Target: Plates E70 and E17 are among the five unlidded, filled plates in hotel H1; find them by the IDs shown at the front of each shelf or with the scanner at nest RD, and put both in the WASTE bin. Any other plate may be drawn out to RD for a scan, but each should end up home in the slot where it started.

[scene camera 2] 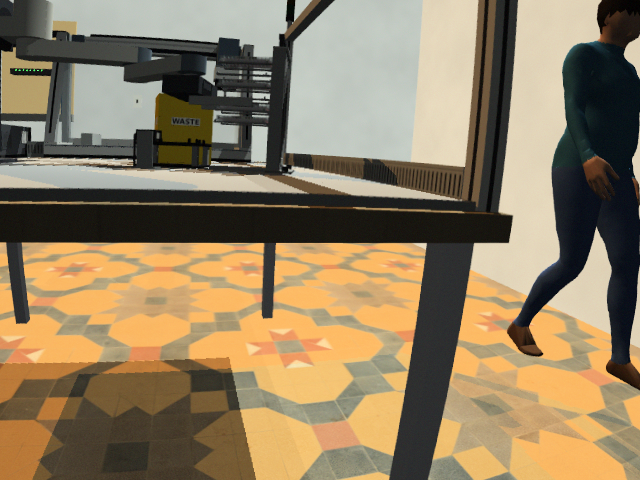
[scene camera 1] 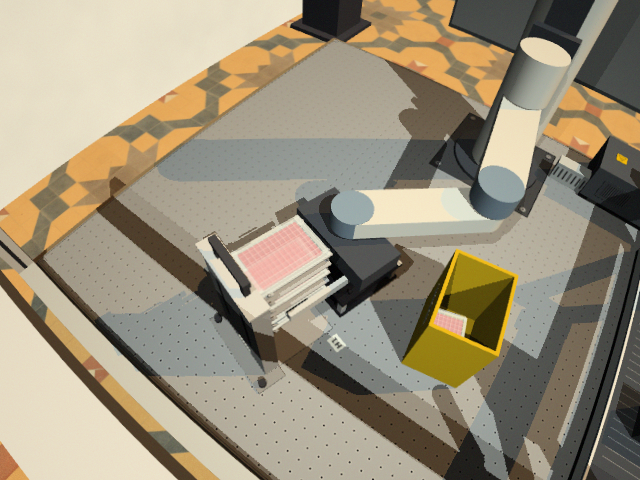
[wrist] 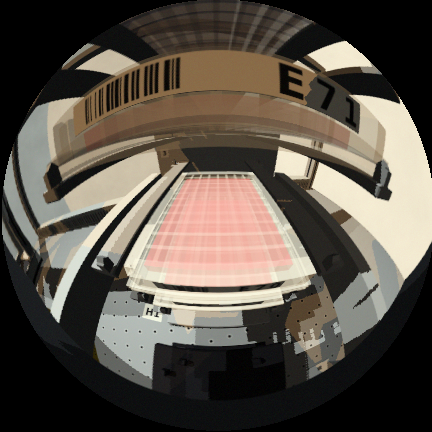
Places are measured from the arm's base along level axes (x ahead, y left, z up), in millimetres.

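Pixels of known places: gripper, fingertip midpoint: (scene camera 2: pixel 255 105) (wrist: pixel 217 180).
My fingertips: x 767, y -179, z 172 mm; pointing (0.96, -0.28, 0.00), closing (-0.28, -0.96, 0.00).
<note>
For each thing: its middle in the pictures, then the offset to it from my fingertips. "*": a spot on its surface instead.
- Hotel H1 at the middle of its body: (wrist: pixel 227 173) (scene camera 1: pixel 262 291) (scene camera 2: pixel 259 103) dx +8, dy -12, dz +2 mm
- plate labelled E71 at the middle of its body: (wrist: pixel 216 122) (scene camera 2: pixel 247 85) dx -23, dy +7, dz +46 mm
- yellow WASTE bin at the middle of its body: (scene camera 1: pixel 456 322) (scene camera 2: pixel 182 130) dx -180, dy +288, dz -59 mm
- dark nest RD at a spot on its surface: (wrist: pixel 215 370) * dx -134, dy +42, dz -99 mm
- H1 tag at the middle of its body: (wrist: pixel 152 312) (scene camera 1: pixel 336 342) dx -49, dy +117, dz -159 mm
- dark box at the middle of its body: (scene camera 2: pixel 148 149) dx -242, dy -70, dz -117 mm
Hotel H1 (scene camera 1: pixel 255 304) (scene camera 2: pixel 276 108) holds stacked plates; a pink-filled plate (scene camera 1: pixel 281 253) lies on top. In the wrist view, the plate labelled E71 (wrist: pixel 225 72) is above and in front of the camera. My gripper (scene camera 1: pixel 266 289) (scene camera 2: pixel 237 103) (wrist: pixel 217 180) reaches level into the hotel and is shut on the pink-filled plate (wrist: pixel 217 240) below E71, with its two fingers along the long sides. That plate's own ID is not readable. The yellow WASTE bin (scene camera 1: pixel 431 356) (scene camera 2: pixel 184 108) has a pink-filled plate (scene camera 1: pixel 449 322) inside. E17's label does not show.
The dark nest RD (wrist: pixel 215 370) is under my gripper's body, in front of the hotel. The H1 tag (scene camera 1: pixel 336 342) (wrist: pixel 152 312) is on the table. A dark box (scene camera 2: pixel 146 147) stands near the hotel. A person (scene camera 2: pixel 589 113) is beyond the table.
</note>
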